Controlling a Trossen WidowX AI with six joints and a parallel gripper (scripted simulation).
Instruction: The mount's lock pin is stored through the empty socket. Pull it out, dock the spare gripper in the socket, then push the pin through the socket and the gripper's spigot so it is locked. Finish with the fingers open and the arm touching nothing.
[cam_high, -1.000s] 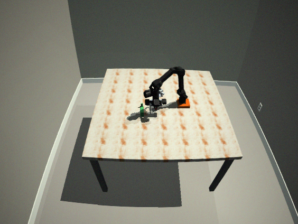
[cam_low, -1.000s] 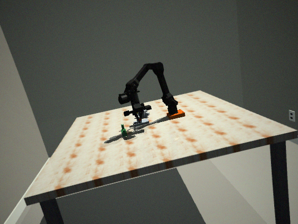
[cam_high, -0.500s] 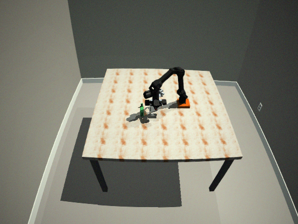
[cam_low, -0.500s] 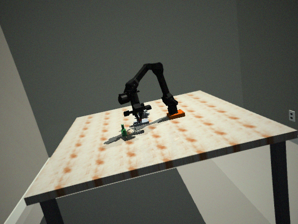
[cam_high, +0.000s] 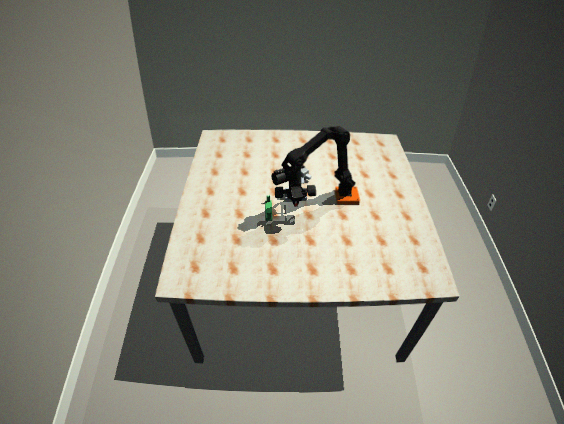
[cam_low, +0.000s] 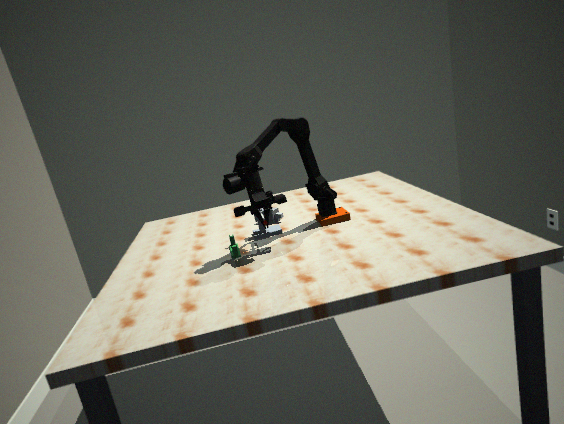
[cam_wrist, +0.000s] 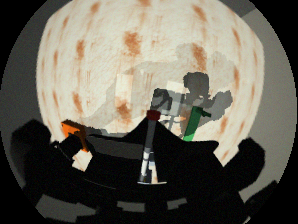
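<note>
Right now my gripper tip is 130 mm short of the green holder, 50 mm above it and 40 mm to the left of it. From my gripper tip the other things lie so: spare gripper: 320 mm to the right, 50 mm below, 20 mm behind; grey mount: 160 mm to the right, 20 mm below, 10 mm ahead.
</note>
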